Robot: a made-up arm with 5 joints.
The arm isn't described. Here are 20 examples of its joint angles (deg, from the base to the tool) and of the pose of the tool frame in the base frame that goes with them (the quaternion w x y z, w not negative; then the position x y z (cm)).
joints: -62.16 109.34 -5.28 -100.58 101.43
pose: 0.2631 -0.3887 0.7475 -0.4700 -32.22 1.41 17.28
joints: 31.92 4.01 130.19 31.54 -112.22
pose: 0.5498 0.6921 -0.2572 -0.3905 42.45 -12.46 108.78
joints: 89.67 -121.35 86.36 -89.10 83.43
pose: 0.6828 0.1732 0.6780 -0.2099 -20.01 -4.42 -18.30
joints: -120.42 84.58 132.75 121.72 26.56
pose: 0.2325 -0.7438 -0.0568 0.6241 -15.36 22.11 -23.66
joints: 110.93 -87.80 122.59 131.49 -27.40
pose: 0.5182 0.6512 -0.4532 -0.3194 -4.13 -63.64 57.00
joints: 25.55 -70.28 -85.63 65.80 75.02
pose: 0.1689 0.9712 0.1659 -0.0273 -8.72 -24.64 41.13
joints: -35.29 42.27 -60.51 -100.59 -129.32
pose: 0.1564 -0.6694 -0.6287 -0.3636 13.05 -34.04 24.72
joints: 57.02 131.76 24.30 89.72 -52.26
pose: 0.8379 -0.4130 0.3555 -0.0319 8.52 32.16 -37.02
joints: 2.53 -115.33 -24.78 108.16 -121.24
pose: 0.1856 -0.2655 -0.8917 -0.3161 30.85 28.01 37.73
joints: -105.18 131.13 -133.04 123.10 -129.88
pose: 0.5065 -0.8295 -0.2348 0.0181 22.04 -0.22 -49.32
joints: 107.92 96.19 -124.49 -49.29 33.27
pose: 0.5947 0.3548 -0.7211 0.0186 17.17 42.32 76.17
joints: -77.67 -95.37 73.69 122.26 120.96
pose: 0.7871 0.0068 0.5815 0.2056 -1.73 -15.17 36.75
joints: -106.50 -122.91 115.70 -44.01 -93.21
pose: 0.0530 -0.8832 -0.3709 0.2821 58.97 -71.02 29.70
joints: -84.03 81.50 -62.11 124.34 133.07
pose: 0.3558 -0.3417 -0.7686 0.4073 -6.91 4.37 -17.61
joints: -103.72 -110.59 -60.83 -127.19 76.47
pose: 0.1540 -0.8431 -0.3825 0.3452 33.59 -0.41 -14.27
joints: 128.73 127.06 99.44 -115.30 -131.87
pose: 0.7062 0.5065 -0.4111 -0.2754 -15.15 64.43 41.53
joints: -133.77 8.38 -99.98 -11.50 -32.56
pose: 0.8883 0.0188 -0.2881 -0.3572 50.11 11.87 -13.92
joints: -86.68 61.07 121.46 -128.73 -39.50
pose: 0.7290 -0.1487 0.4761 0.4688 -84.38 58.31 23.32
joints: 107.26 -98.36 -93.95 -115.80 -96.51
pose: 0.7527 0.0236 0.6509 -0.0960 1.24 38.38 46.16
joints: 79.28 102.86 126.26 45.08 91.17
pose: 0.2478 -0.3099 0.2266 -0.8895 1.54 30.15 -3.47
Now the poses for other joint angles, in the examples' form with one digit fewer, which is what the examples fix.
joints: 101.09 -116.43 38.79 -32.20 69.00
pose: 0.815 0.402 0.310 -0.279 9.3 9.6 -8.6
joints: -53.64 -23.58 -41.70 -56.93 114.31
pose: 0.429 -0.322 0.201 0.820 -17.4 -26.0 -4.9
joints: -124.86 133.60 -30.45 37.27 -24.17
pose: 0.151 0.019 -0.569 -0.808 -15.2 -26.3 39.7
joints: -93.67 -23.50 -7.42 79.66 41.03
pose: 0.244 0.377 -0.582 0.678 -33.7 -10.3 18.0
